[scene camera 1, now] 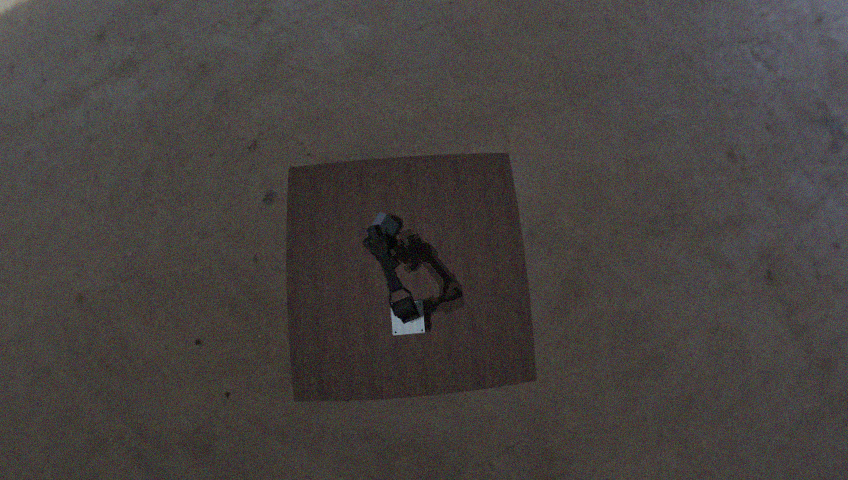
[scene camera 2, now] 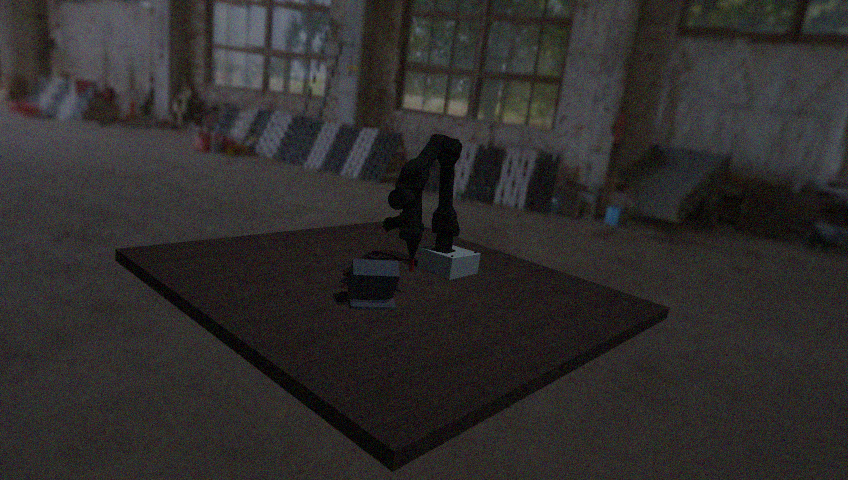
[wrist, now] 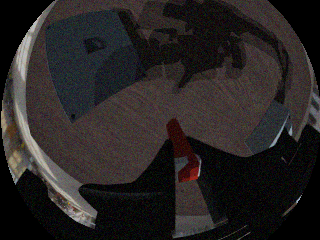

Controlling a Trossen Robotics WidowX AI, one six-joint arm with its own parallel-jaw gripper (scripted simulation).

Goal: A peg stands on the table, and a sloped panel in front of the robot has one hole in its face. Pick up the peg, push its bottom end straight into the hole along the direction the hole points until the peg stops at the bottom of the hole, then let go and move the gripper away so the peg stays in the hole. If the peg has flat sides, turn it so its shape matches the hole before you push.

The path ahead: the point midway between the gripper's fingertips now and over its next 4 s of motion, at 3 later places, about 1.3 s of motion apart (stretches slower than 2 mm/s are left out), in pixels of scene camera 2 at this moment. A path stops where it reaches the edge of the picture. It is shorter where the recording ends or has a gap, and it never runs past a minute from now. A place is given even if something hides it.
My gripper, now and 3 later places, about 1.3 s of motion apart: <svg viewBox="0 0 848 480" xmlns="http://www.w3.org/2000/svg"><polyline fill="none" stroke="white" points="412,258 402,256 391,251 379,244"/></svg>
